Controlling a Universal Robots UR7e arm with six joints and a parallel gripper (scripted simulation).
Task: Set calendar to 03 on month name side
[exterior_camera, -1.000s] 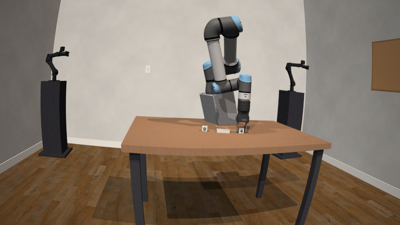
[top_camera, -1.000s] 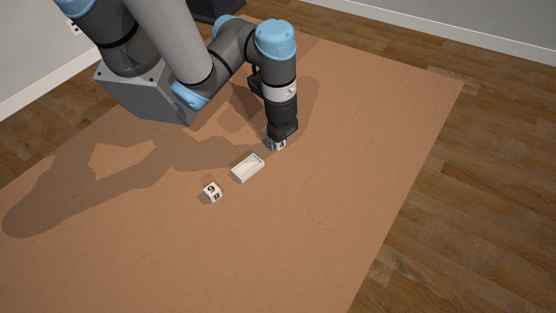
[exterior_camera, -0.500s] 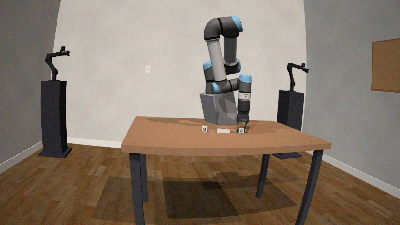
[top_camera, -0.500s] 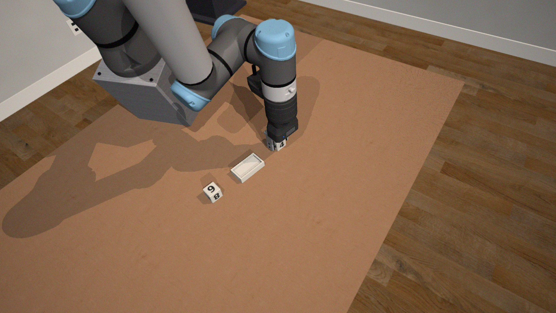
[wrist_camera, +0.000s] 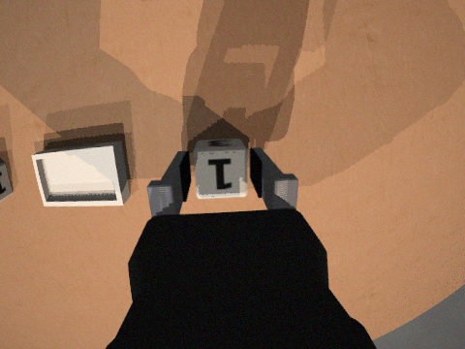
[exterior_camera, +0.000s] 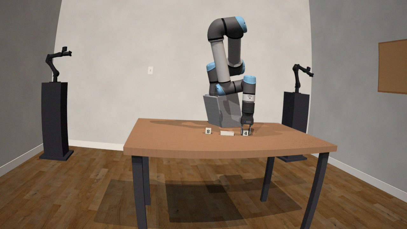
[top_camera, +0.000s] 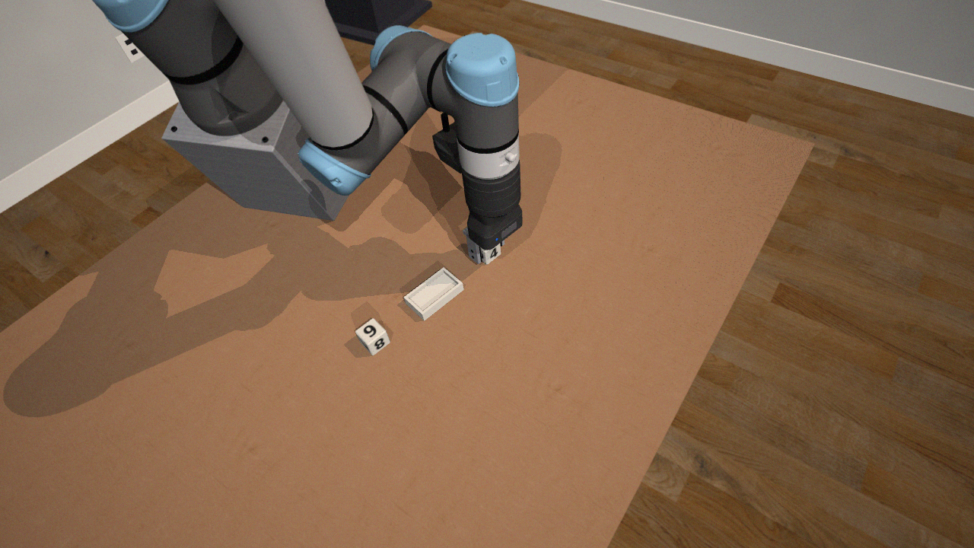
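My hand is 3 cm past the white tray, 11 cm to the left of it and 2 cm above it.
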